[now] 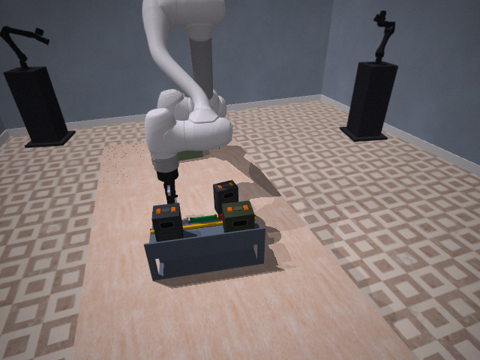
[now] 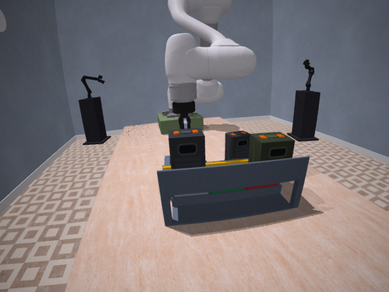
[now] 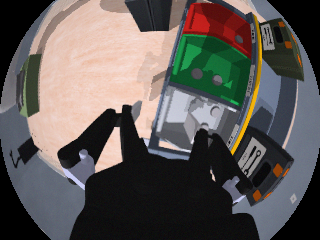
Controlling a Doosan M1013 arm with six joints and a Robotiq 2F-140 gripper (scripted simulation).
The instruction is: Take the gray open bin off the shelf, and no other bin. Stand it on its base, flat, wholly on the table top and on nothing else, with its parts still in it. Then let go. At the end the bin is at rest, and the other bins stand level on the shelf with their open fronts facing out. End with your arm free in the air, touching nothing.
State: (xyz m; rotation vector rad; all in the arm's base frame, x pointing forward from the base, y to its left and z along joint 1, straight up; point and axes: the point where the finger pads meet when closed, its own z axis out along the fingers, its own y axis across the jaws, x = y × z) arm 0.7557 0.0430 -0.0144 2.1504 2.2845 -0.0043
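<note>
Now: hand 8 cm short of the gray open bin and 3 cm above it. From my hand the other things lie so: yellow rail: 13 cm ahead, 12 cm to the left, 3 cm above; then black bin: 18 cm ahead, 9 cm above; then green bin: 8 cm ahead, 12 cm to the left, 3 cm below.
</note>
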